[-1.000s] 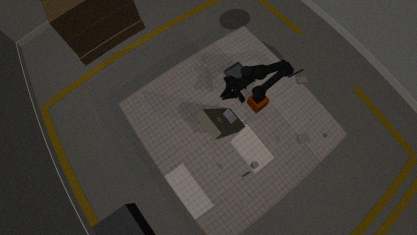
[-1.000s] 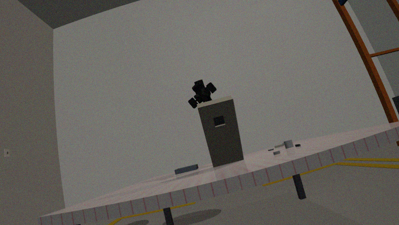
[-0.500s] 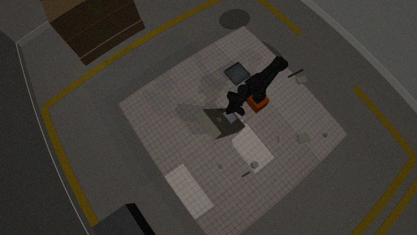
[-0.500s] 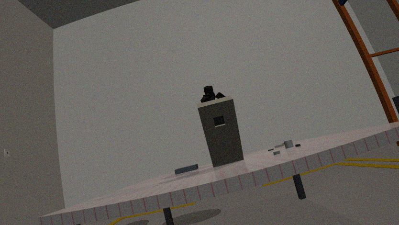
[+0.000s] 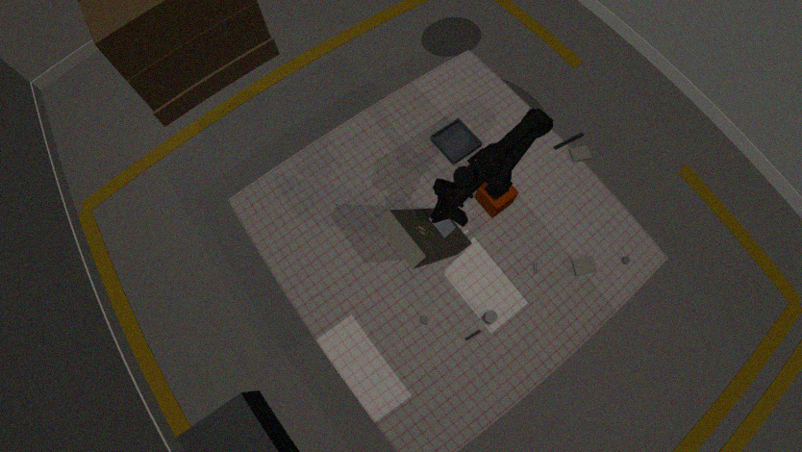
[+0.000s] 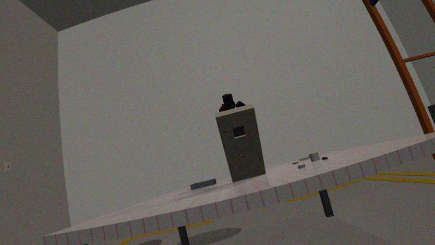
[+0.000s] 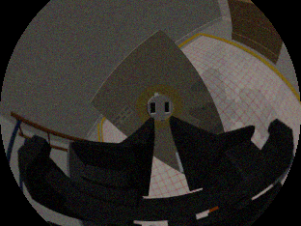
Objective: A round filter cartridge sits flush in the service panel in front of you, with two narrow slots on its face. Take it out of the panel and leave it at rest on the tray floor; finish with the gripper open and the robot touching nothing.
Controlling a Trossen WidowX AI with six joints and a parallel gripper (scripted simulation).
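The round filter cartridge is 5 cm ahead of my gripper tip and 4 cm below it. Also, from my gripper tip: dark bar (7 cm ahead, 36 cm to the left, 29 cm below); then service panel (1 cm ahead, 11 cm below); then tray (37 cm behind, 28 cm to the right, 28 cm below).
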